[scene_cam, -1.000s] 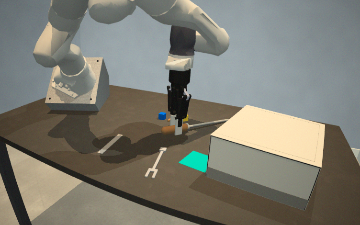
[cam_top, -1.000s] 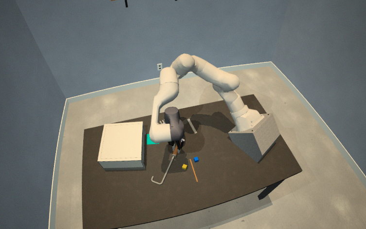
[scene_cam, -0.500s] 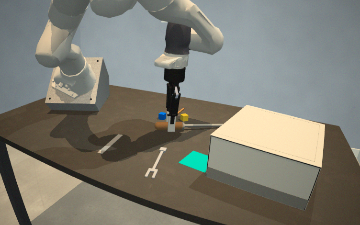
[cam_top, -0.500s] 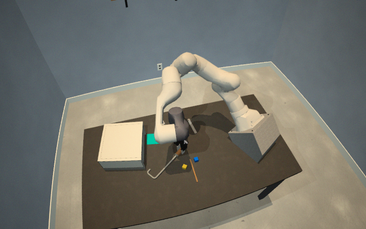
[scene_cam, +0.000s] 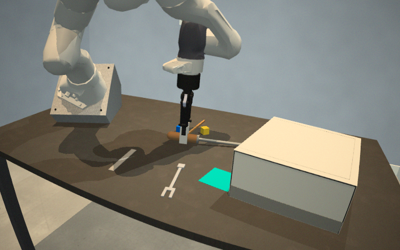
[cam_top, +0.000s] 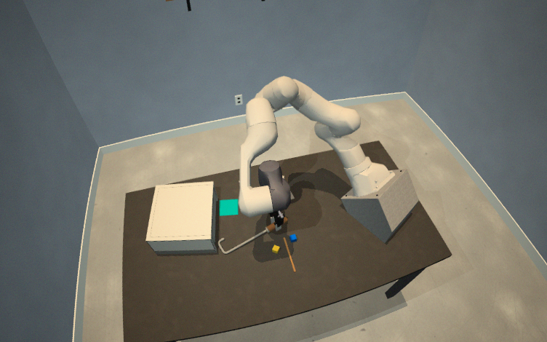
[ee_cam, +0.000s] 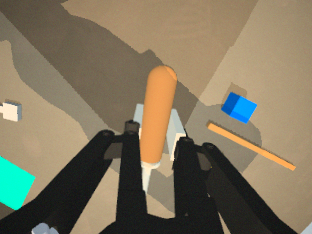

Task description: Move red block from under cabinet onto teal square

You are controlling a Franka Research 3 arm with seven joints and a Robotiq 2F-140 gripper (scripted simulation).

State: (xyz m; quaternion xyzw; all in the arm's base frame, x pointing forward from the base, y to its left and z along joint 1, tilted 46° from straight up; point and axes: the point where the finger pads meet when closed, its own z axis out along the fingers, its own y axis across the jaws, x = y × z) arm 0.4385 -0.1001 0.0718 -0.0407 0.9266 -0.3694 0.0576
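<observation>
My hand is 100 mm to the right of the blue cube, 30 mm past it and 30 mm above it. Round my hand: yellow cube: 100 mm to the left, 60 mm ahead, 30 mm below; then hook tool: 110 mm ahead, 30 mm to the right, 30 mm below; then thin orange stick: 150 mm to the left, 40 mm below, 20 mm ahead.
</observation>
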